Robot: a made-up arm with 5 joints.
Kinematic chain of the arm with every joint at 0, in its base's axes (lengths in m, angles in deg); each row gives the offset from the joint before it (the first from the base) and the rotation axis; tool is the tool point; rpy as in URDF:
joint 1: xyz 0.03 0 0.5 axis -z
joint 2: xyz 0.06 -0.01 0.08 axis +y
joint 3: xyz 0.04 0 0.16 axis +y
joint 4: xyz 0.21 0 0 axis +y
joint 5: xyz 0.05 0.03 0 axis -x
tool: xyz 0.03 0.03 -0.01 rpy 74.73 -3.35 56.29
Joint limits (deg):
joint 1: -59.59..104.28
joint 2: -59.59..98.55
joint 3: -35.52..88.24
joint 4: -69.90..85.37
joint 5: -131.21..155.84
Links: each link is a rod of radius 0.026 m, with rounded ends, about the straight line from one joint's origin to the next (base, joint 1, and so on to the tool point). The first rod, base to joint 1, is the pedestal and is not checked.
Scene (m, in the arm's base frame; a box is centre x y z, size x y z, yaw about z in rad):
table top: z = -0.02
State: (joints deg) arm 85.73 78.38 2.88 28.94 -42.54
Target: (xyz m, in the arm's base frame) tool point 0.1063 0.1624 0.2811
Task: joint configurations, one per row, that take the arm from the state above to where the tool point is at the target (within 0.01 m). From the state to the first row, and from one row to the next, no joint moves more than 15 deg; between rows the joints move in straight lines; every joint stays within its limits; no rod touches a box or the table.
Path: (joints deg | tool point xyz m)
1: 70.81 78.84 3.78 29.24 -41.66 | 0.1531 -0.2044 0.2846
2: 55.89 79.30 4.68 29.55 -40.79 | 0.1974 -0.1593 0.2834
3: 40.98 79.76 5.58 29.85 -39.91 | 0.2270 -0.1057 0.2825
4: 26.06 80.22 6.48 30.16 -39.03 | 0.2407 -0.0478 0.2817
5: 11.14 80.67 7.38 30.46 -38.16 | 0.2385 0.0097 0.2812
6: -3.78 81.13 8.28 30.76 -37.28 | 0.2213 0.0627 0.2809
7: -18.70 81.59 9.18 31.07 -36.40 | 0.1914 0.1075 0.2807
8: -33.61 82.05 10.08 31.37 -35.53 | 0.1519 0.1413 0.2808
9: -48.53 82.51 10.98 31.68 -34.65 | 0.1063 0.1624 0.2811

